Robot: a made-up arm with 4 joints.
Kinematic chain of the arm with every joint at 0, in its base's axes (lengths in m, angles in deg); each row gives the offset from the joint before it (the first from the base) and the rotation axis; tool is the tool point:
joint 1: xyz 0 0 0.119 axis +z
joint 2: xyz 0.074 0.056 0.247 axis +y
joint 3: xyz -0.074 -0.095 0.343 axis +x
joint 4: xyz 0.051 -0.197 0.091 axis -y
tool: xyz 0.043 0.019 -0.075
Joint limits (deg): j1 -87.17..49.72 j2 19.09..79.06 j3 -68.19..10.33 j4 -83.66..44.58
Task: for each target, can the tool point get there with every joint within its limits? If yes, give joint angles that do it. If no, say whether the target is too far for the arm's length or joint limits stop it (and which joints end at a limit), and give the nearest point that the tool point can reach.
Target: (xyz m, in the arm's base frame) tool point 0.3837 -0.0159 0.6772
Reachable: yes | joints 31.20 49.37 -7.71 -67.62
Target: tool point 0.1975 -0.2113 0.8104
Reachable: yes | joints -11.94 28.07 -39.74 -59.13
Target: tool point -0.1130 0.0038 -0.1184
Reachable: no: joint limits stop it (at a limit: joint 1, joint 2, joint 3) | nearest point -0.1980 -0.4192 0.3982 | short by 0.673 m
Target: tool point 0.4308 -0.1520 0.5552
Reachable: yes | joints 9.21 52.67 3.11 25.18
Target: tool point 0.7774 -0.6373 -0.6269
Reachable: no: too far | nearest point 0.4695 -0.3849 0.4060 | short by 1.107 m
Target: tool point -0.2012 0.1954 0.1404
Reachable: no: joint limits stop it (at a limit: joint 1, joint 2, joint 3) | nearest point -0.2083 -0.1478 0.6805 | short by 0.640 m
